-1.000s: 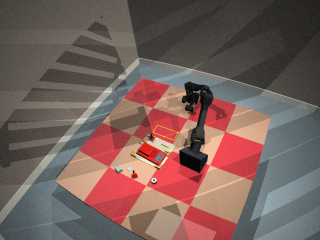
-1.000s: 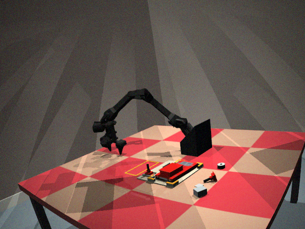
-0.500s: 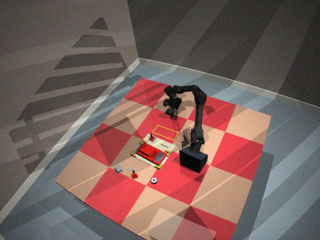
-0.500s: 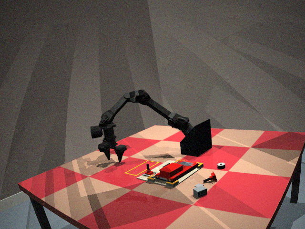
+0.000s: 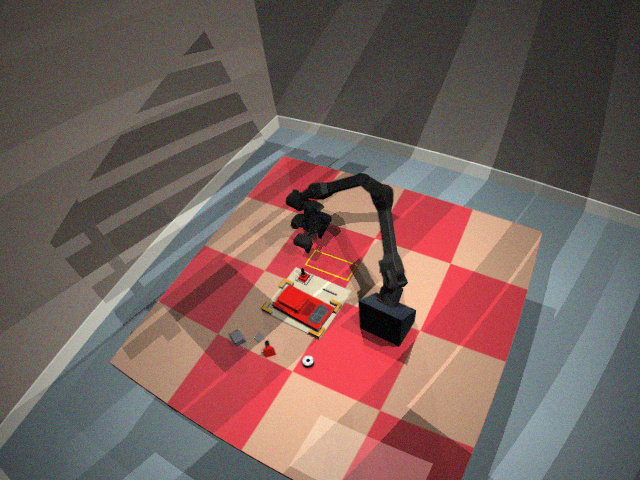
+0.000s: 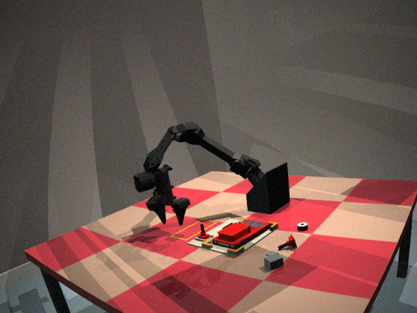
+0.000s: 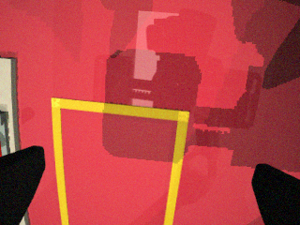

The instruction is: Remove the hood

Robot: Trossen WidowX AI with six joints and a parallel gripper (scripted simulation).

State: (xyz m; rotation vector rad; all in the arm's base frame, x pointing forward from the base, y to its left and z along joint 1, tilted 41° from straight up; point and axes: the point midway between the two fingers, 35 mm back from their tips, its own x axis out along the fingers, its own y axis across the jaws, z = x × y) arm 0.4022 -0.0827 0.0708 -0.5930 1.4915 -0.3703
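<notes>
Now: the red hood 240 mm to the left of my gripper tip, 80 mm behind it and 10 mm below it.
</notes>
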